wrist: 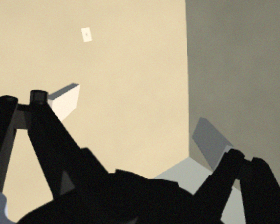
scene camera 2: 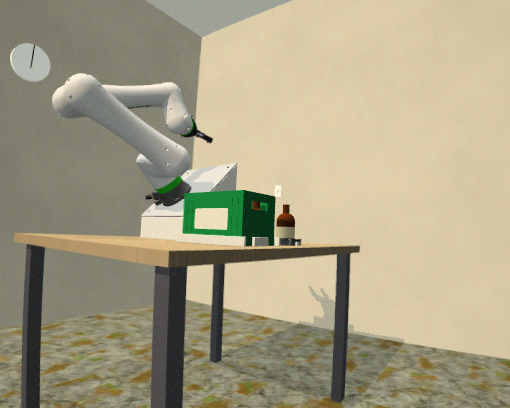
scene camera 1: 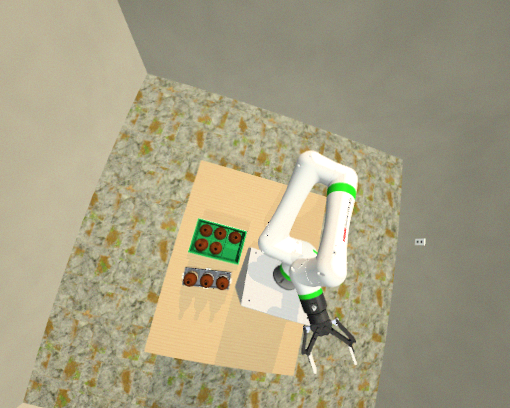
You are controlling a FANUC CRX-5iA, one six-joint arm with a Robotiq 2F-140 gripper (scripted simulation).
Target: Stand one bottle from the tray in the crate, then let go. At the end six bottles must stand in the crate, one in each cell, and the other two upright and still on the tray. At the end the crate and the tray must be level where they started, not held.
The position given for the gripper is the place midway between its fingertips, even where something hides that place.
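Gripper (scene camera 1: 335, 367) and (wrist: 139, 112), visible.
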